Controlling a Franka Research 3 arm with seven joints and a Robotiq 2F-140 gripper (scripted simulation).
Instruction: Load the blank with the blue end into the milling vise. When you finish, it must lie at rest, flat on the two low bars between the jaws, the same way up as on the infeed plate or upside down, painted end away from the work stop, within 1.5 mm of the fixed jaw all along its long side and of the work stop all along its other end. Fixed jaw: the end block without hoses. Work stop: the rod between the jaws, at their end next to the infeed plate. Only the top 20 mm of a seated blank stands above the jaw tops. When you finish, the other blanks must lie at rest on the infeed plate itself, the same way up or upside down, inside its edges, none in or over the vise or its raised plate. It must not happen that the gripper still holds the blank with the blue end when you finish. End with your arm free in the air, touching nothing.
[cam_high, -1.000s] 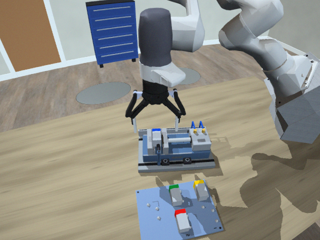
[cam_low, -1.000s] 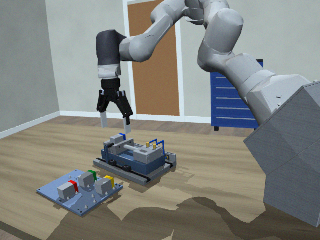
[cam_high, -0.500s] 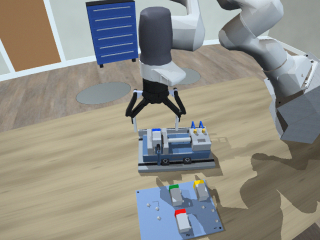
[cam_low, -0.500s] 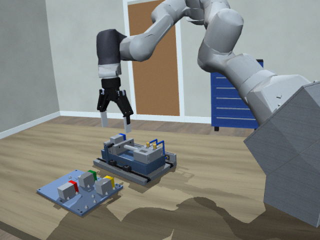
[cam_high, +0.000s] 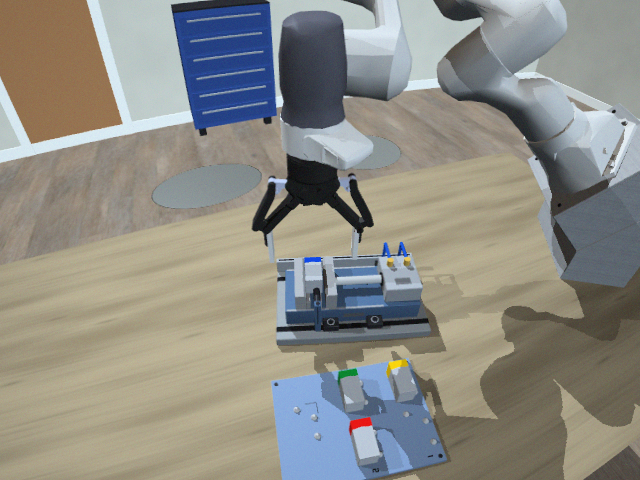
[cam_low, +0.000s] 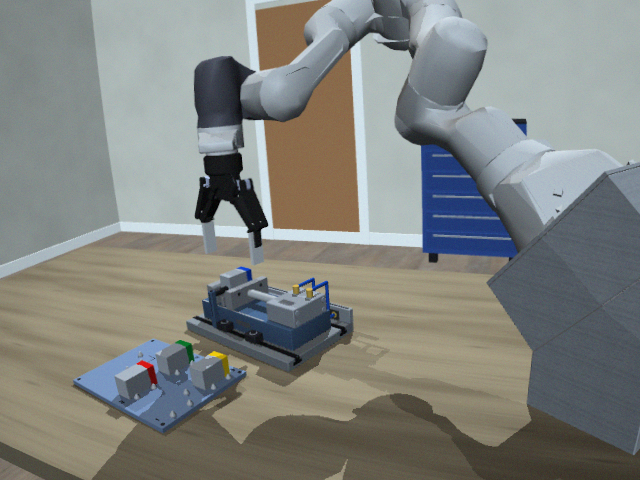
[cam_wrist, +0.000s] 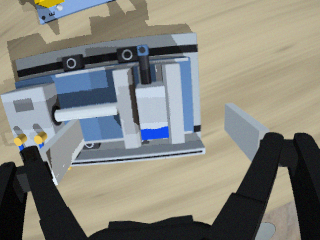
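Right now the blue-ended blank is 6 cm below my hand. Also, from my hand: hosed jaw block: 14 cm behind, 9 cm to the left, 8 cm below; then fixed jaw: 2 cm ahead, 1 cm to the right, 8 cm below; then work stop rod: 2 cm ahead, 4 cm to the left, 7 cm below.
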